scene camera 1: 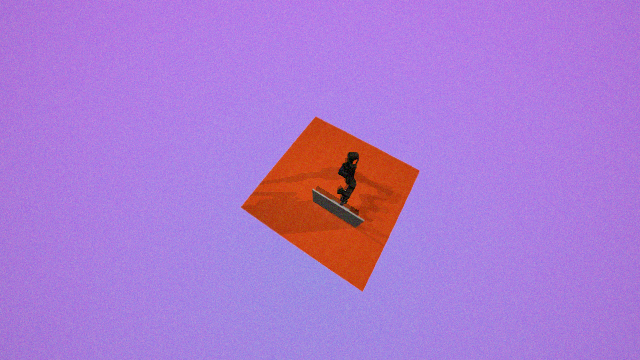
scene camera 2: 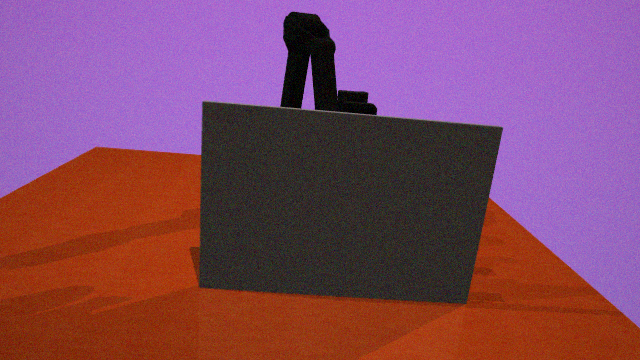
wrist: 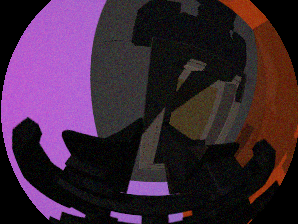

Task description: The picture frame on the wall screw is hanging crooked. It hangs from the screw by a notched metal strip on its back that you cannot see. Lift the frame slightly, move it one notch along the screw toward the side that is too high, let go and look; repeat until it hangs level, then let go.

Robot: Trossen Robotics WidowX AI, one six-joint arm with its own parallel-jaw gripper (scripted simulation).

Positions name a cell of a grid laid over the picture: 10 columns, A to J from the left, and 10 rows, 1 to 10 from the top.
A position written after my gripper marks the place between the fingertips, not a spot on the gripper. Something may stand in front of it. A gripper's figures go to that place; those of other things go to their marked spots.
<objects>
My gripper (wrist: F6) is 0.10 m from the lens. A picture frame (wrist: G5): 0.12 m from the lens.
</objects>
